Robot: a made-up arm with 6 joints. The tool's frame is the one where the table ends. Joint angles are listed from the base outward.
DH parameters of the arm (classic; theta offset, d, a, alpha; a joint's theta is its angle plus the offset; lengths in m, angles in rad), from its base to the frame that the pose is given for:
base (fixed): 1.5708 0.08 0 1.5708
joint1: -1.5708 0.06 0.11 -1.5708
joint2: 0 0.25 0.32 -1.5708
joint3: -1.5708 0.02 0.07 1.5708
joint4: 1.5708 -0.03 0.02 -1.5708
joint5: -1.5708 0.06 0 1.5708
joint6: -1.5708 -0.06 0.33 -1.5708
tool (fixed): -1.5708 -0.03 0 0
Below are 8 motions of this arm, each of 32 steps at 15 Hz.
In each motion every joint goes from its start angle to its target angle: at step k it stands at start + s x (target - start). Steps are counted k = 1, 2, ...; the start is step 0. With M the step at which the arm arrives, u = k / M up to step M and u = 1 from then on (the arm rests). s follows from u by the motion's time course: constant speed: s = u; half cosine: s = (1 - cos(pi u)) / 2; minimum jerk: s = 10 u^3 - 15 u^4 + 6 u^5.
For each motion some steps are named. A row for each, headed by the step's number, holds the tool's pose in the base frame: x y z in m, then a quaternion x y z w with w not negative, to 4 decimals.
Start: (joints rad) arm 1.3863 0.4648 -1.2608 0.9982 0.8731 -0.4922
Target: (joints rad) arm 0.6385 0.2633 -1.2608 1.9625 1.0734 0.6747
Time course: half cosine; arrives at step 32
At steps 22, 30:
22: -0.3060 0.4927 -0.0599 -0.7446 0.6431 -0.1298 0.1232
30: -0.2149 0.4884 -0.2610 -0.6711 0.6238 -0.3264 0.2322

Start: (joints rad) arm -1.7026 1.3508 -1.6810 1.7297 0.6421 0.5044
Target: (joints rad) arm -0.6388 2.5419 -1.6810 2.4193 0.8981 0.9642
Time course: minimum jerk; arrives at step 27
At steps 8, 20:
8: -0.4211 0.0838 -0.1315 0.3172 -0.3301 0.2394 0.8562
20: -0.3304 0.3306 0.1465 0.6423 -0.4549 0.0099 0.6167

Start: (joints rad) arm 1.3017 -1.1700 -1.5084 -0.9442 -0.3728 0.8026
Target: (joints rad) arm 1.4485 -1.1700 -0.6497 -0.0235 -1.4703 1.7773
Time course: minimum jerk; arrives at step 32
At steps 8, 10, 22, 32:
8: 0.2392 0.0574 0.1317 -0.9447 0.0257 -0.2258 0.2364
10: 0.2479 0.0589 0.1314 -0.9373 0.0301 -0.2509 0.2402
22: 0.3857 0.0025 0.2264 -0.9241 -0.1138 -0.3274 0.1610
32: 0.4372 -0.0106 0.2666 -0.9318 -0.1937 -0.2785 0.1293

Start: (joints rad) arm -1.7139 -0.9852 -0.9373 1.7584 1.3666 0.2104
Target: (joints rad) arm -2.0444 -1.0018 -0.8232 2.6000 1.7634 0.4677
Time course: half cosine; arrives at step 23
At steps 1, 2, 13, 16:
1: 0.2514 -0.5966 -0.1209 0.3725 0.1346 0.8947 0.2064
2: 0.2551 -0.5974 -0.1158 0.3753 0.1426 0.8930 0.2033
13: 0.4114 -0.5561 0.0595 0.4830 0.4649 0.7349 0.1025
16: 0.4569 -0.5209 0.0915 0.5110 0.5552 0.6509 0.0829

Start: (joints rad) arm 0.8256 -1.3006 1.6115 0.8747 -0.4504 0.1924
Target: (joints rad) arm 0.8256 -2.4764 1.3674 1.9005 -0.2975 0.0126
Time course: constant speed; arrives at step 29
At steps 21, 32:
21: 0.4688 0.2908 0.1223 -0.2988 -0.0124 -0.2809 0.9119
32: 0.3983 0.1910 0.1676 -0.3575 -0.0513 -0.2897 0.8864

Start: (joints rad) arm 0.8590 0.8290 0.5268 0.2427 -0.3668 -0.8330
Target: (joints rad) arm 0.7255 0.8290 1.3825 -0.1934 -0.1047 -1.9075
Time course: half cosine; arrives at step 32
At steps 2, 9, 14, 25, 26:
2: -0.5481 0.4497 0.0331 -0.2234 0.2427 0.5375 0.7761
9: -0.5391 0.3939 -0.0589 -0.3776 0.1904 0.5222 0.7406
14: -0.4935 0.2980 -0.1446 -0.5609 0.1192 0.4897 0.6568
25: -0.3060 0.0835 -0.1468 -0.8671 -0.0419 0.3614 0.3402
26: -0.2937 0.0742 -0.1384 -0.8797 -0.0511 0.3511 0.3165

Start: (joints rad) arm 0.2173 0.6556 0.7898 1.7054 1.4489 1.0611
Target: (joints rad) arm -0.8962 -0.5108 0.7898 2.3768 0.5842 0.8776
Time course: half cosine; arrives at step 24
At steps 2, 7, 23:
2: -0.1321 0.0790 -0.1044 0.7753 0.2694 0.5067 0.2638
7: -0.0712 0.0673 -0.1367 0.6601 0.3636 0.5505 0.3592
23: 0.1061 -0.0148 -0.1983 -0.1120 0.7455 0.4487 0.4800

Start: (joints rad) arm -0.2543 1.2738 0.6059 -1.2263 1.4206 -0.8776
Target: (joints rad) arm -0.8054 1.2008 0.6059 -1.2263 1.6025 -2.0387
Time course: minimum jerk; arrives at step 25
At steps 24, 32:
24: -0.2193 -0.0444 0.0476 0.8092 0.3499 0.0665 0.4673
32: -0.2194 -0.0442 0.0477 0.8089 0.3499 0.0666 0.4678

